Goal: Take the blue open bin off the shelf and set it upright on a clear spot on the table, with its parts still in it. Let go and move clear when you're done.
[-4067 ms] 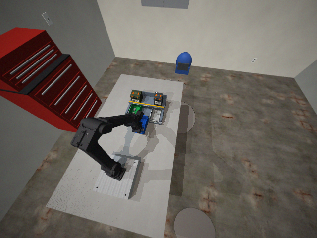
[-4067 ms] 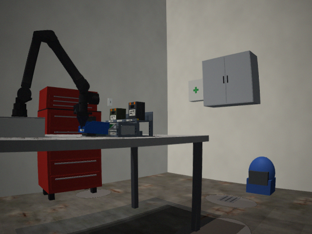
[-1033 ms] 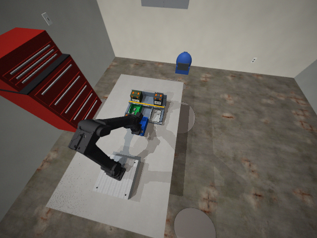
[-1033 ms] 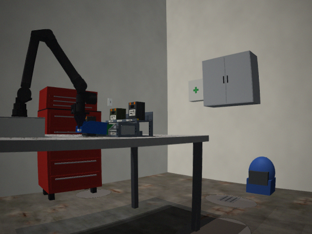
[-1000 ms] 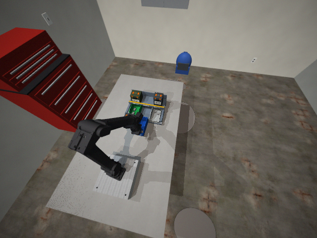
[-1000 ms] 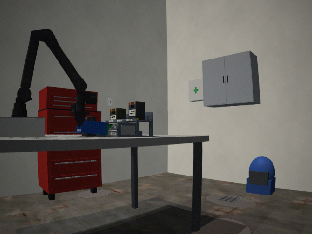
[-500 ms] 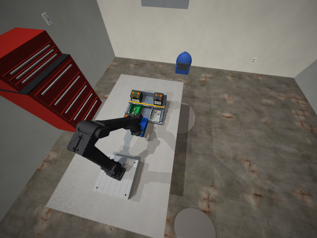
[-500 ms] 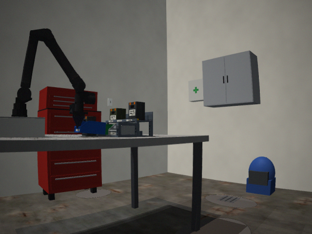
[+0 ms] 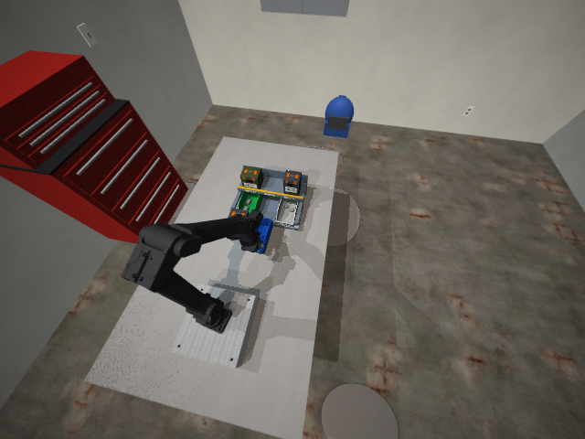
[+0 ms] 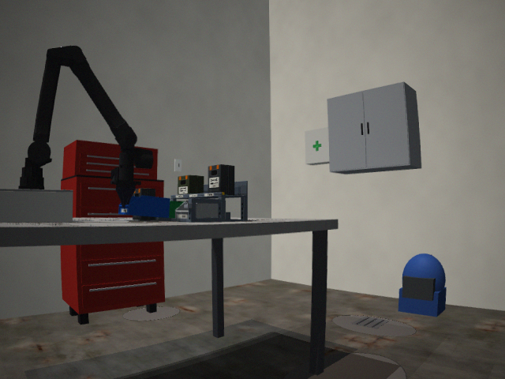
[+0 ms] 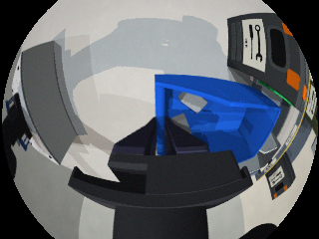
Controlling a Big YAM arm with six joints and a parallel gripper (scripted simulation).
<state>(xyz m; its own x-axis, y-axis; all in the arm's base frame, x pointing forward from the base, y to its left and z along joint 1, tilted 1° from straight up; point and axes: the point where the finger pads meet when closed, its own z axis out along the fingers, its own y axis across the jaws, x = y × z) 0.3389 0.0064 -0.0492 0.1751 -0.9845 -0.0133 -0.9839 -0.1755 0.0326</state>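
Right now the blue open bin is 8 cm ahead of my hand and 1 cm to the left of it. The rest, counted from my hand: green bin 25 cm ahead, 16 cm to the left, 1 cm below; yellow bar 32 cm ahead, 6 cm to the left, 5 cm above; grey bin 28 cm ahead, 6 cm to the right, 1 cm below.
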